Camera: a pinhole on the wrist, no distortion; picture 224 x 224 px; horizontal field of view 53.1 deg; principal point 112.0 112.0 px. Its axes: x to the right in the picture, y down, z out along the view. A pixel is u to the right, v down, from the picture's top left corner.
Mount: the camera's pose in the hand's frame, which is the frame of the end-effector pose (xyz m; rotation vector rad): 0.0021 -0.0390 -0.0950 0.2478 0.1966 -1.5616
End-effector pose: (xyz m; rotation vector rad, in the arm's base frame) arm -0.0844 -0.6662 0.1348 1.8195 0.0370 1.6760
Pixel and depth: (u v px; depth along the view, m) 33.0 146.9 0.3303
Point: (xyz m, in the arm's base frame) 0.1614 -0.7440 0.1716
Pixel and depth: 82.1 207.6 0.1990
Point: 0.0533 -0.6226 0.1762
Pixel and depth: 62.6 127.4 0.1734
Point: 0.0115 -0.6587 0.1209
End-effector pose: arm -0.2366 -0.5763 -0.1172 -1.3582 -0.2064 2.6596
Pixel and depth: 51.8 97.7 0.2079
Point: -0.3203 -0.5439 -0.0252
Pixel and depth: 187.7 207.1 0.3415
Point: -0.4651 -0.3202 -0.0593
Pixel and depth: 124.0 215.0 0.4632
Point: -0.6228 -0.3672 -0.0358
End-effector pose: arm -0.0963 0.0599 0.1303 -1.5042 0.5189 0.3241
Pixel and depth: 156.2 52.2 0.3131
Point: -0.0564 0.2442 0.3340
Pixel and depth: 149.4 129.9 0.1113
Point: -0.0442 0.0611 0.2019
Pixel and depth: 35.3 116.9 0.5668
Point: -0.0317 0.5594 0.1365
